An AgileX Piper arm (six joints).
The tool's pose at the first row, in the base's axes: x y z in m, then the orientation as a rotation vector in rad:
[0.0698, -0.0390, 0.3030, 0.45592, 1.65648, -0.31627]
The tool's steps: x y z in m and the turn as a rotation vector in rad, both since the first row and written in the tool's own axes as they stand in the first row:
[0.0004, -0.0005, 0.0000, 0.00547, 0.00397, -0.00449]
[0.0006, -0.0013, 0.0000, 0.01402, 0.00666, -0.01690]
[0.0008, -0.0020, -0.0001, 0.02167, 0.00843, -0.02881]
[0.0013, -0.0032, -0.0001, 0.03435, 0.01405, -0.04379]
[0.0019, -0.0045, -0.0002, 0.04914, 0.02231, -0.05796]
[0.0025, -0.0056, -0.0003, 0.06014, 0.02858, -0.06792]
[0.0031, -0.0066, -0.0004, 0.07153, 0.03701, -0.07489]
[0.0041, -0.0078, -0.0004, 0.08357, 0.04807, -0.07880]
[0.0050, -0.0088, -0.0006, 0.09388, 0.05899, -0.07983]
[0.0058, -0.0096, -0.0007, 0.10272, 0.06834, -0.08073]
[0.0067, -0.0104, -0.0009, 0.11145, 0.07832, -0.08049]
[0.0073, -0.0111, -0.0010, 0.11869, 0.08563, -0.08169]
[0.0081, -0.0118, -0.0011, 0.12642, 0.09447, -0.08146]
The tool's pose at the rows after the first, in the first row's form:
[0.0695, -0.0394, 0.3026, 0.45725, 1.66107, -0.32348]
[0.0691, -0.0401, 0.3023, 0.45412, 1.66624, -0.33939]
[0.0687, -0.0406, 0.3021, 0.45050, 1.67042, -0.35436]
[0.0681, -0.0416, 0.3016, 0.44895, 1.67860, -0.37520]
[0.0673, -0.0427, 0.3009, 0.45021, 1.68883, -0.39682]
[0.0667, -0.0435, 0.3003, 0.45164, 1.69635, -0.41249]
[0.0661, -0.0443, 0.2996, 0.45630, 1.70512, -0.42592]
[0.0654, -0.0452, 0.2986, 0.46459, 1.71558, -0.43721]
[0.0647, -0.0459, 0.2977, 0.47396, 1.72534, -0.44493]
[0.0641, -0.0465, 0.2968, 0.48199, 1.73367, -0.45157]
[0.0635, -0.0470, 0.2959, 0.49105, 1.74232, -0.45716]
[0.0630, -0.0475, 0.2953, 0.49719, 1.74890, -0.46303]
[0.0625, -0.0480, 0.2945, 0.50525, 1.75652, -0.46799]

